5 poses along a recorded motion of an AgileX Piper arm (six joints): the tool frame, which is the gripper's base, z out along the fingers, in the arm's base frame.
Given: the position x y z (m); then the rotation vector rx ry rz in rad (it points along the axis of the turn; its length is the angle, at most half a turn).
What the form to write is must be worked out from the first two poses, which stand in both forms.
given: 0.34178 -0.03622 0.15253 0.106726 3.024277 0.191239
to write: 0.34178 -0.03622 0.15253 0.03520 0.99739 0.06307 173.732
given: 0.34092 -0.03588 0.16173 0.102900 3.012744 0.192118
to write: 0.34092 -0.03588 0.16173 0.03407 0.99739 0.06360 173.069
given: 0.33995 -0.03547 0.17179 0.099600 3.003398 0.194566
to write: 0.33995 -0.03547 0.17179 0.03307 0.99736 0.06461 172.537
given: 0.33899 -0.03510 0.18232 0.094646 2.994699 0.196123
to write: 0.33899 -0.03510 0.18232 0.03152 0.99737 0.06532 172.037
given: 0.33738 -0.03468 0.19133 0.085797 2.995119 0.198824
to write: 0.33738 -0.03468 0.19133 0.02857 0.99740 0.06621 172.056
